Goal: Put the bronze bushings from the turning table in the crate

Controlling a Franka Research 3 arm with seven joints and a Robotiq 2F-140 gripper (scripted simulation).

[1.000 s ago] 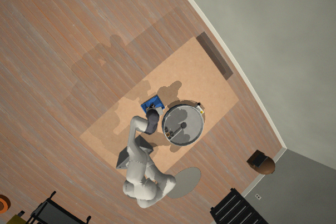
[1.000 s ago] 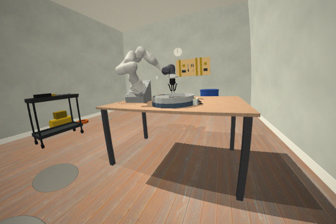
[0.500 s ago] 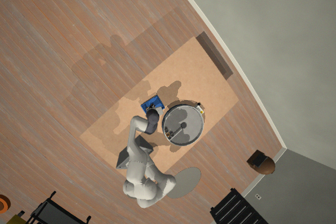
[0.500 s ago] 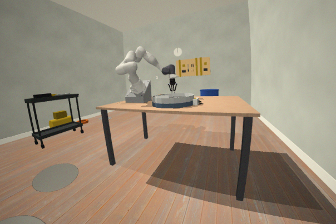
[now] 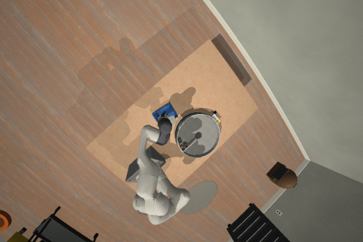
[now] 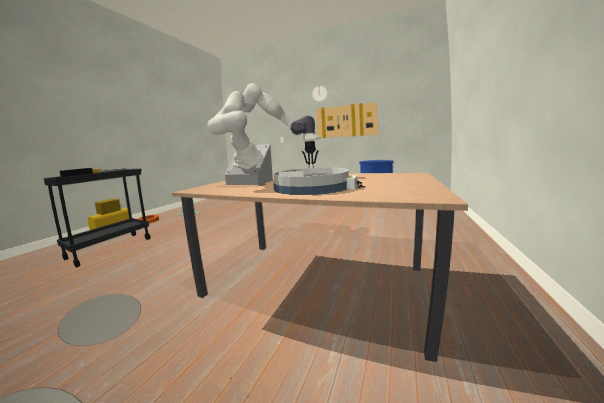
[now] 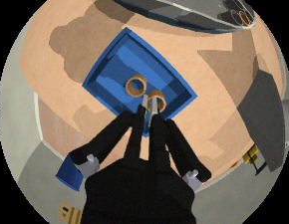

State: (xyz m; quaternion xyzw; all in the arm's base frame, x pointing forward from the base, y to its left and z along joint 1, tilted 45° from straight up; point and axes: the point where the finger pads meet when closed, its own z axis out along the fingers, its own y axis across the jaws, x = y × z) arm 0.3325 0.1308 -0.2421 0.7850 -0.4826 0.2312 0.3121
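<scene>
Now: hand 50 mm above the blue crate, 40 mm short of it and 10 mm to the left of it. The rest, counted from my hand: grey turning table 360 mm to the right, 150 mm ahead, 20 mm below.
</scene>
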